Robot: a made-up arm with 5 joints.
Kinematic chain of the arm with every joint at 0, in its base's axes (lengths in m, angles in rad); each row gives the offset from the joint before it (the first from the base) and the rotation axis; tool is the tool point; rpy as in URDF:
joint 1: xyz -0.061 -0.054 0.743 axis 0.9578 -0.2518 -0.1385
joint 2: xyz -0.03 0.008 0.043 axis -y
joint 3: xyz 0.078 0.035 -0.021 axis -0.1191 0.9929 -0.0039
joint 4: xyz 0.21 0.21 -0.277 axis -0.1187 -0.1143 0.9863
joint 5: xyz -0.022 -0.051 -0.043 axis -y
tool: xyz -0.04 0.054 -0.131 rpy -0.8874 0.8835 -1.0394
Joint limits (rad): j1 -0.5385..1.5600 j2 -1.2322..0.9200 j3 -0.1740..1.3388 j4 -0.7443..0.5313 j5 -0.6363..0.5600
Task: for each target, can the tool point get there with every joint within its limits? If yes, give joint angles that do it. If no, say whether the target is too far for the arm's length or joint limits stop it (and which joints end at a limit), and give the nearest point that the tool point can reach.
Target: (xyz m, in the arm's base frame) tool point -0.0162 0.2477 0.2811
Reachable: yes | joints 0.1110 -0.1267 0.3206 -0.4810 0.4210
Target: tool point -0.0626 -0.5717 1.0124
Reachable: no: joint limits stop it (at a limit: joint 1, joint 2, joint 3, joint 4, joint 5) | nearest point 0.3707 -0.3245 1.0723 | short by 0.502 m
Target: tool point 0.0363 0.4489 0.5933
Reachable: yes | joints 0.7452 -0.0866 0.3221 -0.4647 -0.1066
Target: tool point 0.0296 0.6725 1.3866
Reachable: no: too far | nearest point 0.0008 0.4280 1.0556 | short by 0.412 m
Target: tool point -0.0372 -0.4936 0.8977
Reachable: no: joint limits stop it (at a limit: joint 1, joint 2, joint 3, joint 4, joint 5) | nearest point 0.3246 -0.2047 0.9866 | short by 0.471 m
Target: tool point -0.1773 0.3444 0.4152
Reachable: yes | joints 0.2368 -0.5158 0.1539 -0.4775 -0.4886
